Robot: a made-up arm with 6 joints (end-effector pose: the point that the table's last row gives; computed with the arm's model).
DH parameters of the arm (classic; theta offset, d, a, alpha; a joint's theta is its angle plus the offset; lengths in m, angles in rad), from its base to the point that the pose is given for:
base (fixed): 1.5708 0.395 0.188 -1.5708
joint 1: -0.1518 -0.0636 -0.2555 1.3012
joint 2: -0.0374 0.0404 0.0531 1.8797
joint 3: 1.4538 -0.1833 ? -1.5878
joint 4: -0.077 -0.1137 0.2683 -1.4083
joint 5: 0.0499 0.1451 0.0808 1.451
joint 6: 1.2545 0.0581 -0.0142 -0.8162
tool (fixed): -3.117 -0.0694 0 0
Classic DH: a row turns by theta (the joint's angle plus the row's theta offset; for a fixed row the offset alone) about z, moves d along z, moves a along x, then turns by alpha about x.
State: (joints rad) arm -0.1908 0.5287 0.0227 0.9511 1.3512 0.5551
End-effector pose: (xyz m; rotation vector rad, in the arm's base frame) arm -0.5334 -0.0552 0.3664 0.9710 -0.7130 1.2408
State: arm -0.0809 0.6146 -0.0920 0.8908 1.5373 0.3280
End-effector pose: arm -0.5111 -0.0822 0.3693 0.7339 -0.6694 1.1161
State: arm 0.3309 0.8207 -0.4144 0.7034 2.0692 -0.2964
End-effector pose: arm -0.4269 -0.1545 0.4557 -0.0366 -0.9103 1.0364
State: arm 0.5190 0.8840 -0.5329 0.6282 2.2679 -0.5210
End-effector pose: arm -0.3949 -0.1605 0.5229 -0.2898 -1.0692 1.1660
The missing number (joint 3, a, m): -0.0313
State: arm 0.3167 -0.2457 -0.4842 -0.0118 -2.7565 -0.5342
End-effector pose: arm -0.1436 0.2038 0.5391 -1.7066 -0.6034 0.2932
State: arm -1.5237 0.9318 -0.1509 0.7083 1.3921 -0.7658
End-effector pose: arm -0.4505 0.1027 -0.0074 2.6229 -0.8658 -0.1540
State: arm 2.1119 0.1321 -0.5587 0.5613 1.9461 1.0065
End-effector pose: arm -0.4188 0.1826 0.4320 -2.3046 1.1498 0.4694
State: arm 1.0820 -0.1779 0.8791 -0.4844 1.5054 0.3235
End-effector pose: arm -0.0870 0.3754 0.8257 0.8104 0.2666 -0.1441
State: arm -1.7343 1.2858 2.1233 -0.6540 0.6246 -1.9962
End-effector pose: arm 0.2516 0.2228 -0.0124 0.2176 1.8723 0.9738
